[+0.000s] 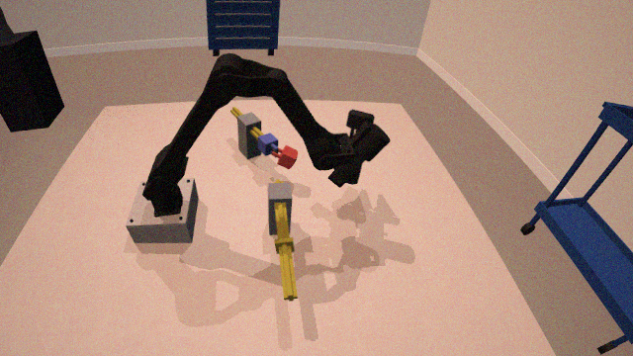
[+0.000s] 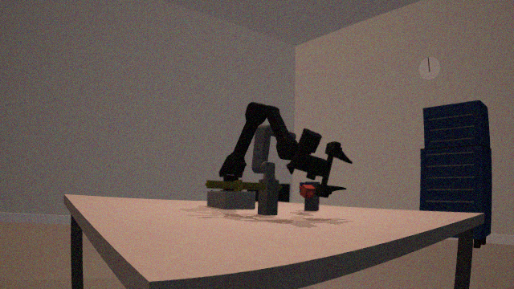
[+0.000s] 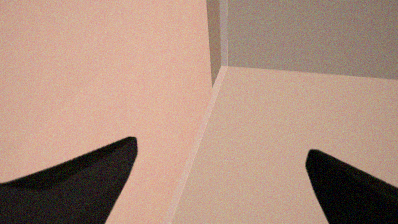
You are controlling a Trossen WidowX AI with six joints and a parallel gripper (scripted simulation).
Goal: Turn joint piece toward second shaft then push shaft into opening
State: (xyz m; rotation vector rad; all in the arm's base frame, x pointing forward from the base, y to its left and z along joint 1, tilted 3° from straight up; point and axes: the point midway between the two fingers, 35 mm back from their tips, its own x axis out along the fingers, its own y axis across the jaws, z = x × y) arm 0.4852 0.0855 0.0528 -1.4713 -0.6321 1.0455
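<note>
Right now the red piece is 190 mm behind my gripper tip, 10 mm to the left of it and 60 mm below it.
</note>
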